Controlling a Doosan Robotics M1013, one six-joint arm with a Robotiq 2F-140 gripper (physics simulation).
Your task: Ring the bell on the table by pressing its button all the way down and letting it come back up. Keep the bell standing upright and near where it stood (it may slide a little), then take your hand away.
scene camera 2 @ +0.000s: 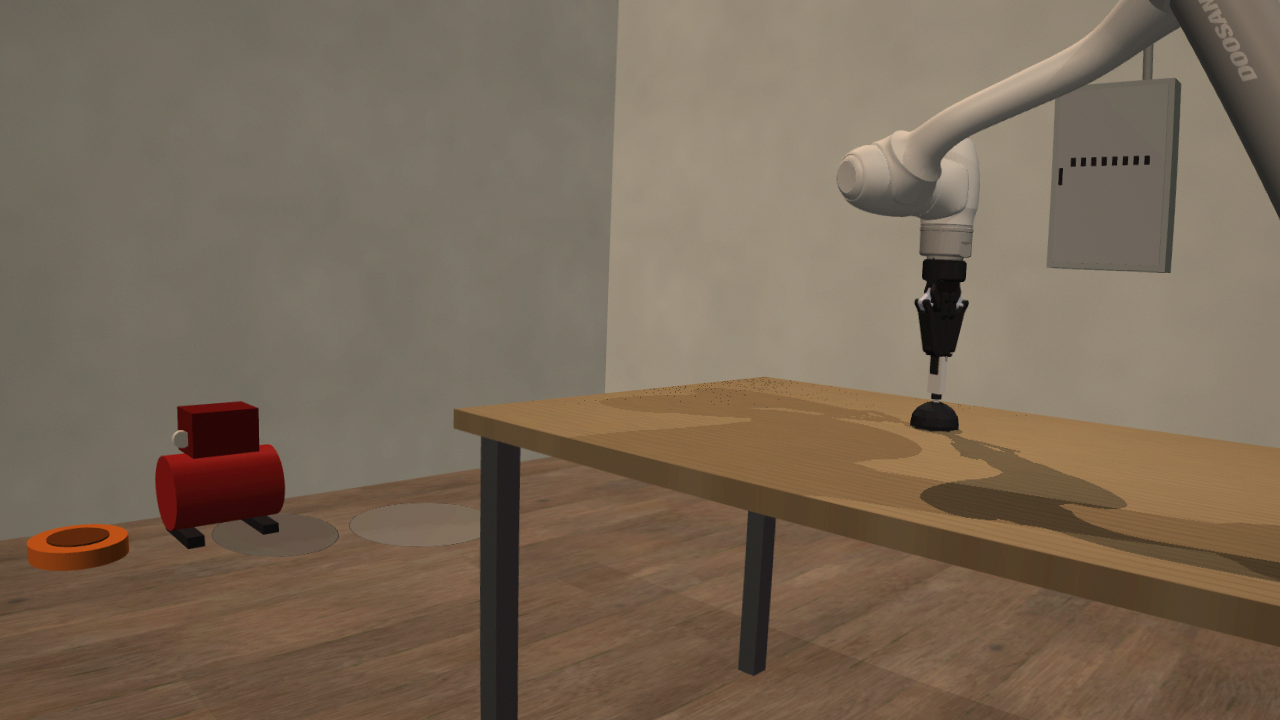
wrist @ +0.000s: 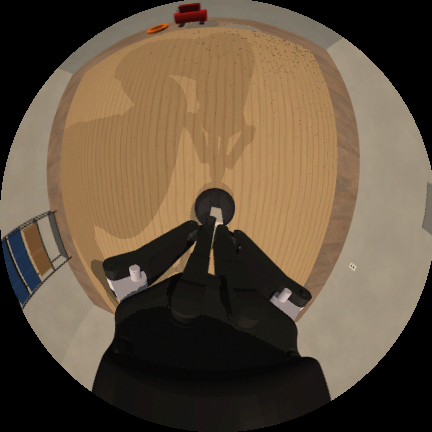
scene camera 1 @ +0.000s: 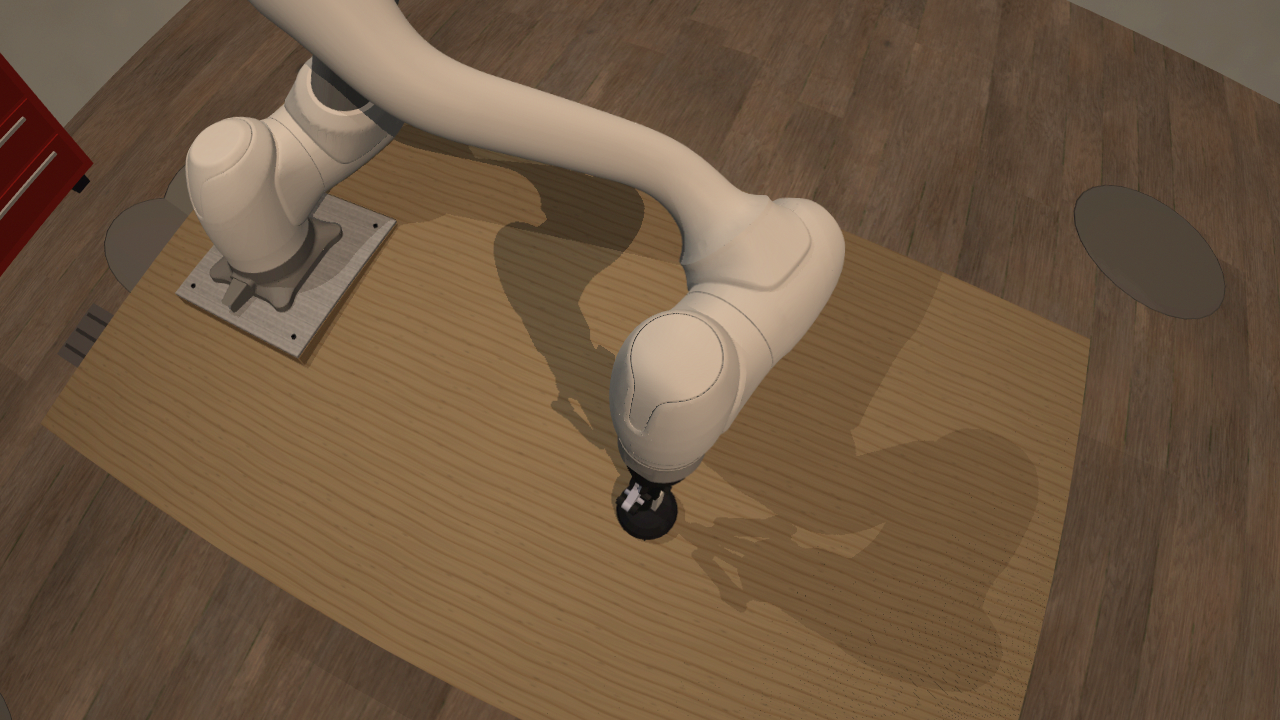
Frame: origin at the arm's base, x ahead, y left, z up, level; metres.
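Seen in the pictures: gripper, fingertip midpoint: (scene camera 2: 935, 393) (wrist: 214, 214) (scene camera 1: 650, 500); arm's base, link origin: (scene camera 1: 276, 255).
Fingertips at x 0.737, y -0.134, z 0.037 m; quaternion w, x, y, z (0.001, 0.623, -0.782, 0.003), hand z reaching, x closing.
Note:
Offsets run from my fingertips to a thing's top centre. Level surfaces: height alone.
The bell @[dz +0.000, dx -0.001, dy +0.000 m] (scene camera 1: 648, 522) (scene camera 2: 934, 418) (wrist: 215, 196) is a black dome standing upright on the wooden table @[dz -0.061 m] (scene camera 1: 402, 465) (scene camera 2: 572, 438) (wrist: 290, 150). Its small dark button @[dz +0.000, dx -0.001, dy +0.000 m] (scene camera 2: 936, 396) stands above the dome on a thin light stem in the scene camera 2 view. My gripper (scene camera 2: 937, 383) (wrist: 214, 214) is shut with nothing between its fingers and points straight down. Its fingertips are right over the button, touching it or very nearly so; I cannot make out a gap. The fingertips hide the button in the wrist view. In the scene camera 1 view the wrist and knuckles cover part of the bell.
The arm's base plate (scene camera 1: 349, 268) is fixed at the table's far left in the scene camera 1 view. A red compressor (scene camera 2: 220, 483) (wrist: 190, 16) and an orange ring-shaped object (scene camera 2: 53, 553) (wrist: 158, 29) are on the floor. A grey cabinet (scene camera 2: 1112, 214) hangs on the wall.

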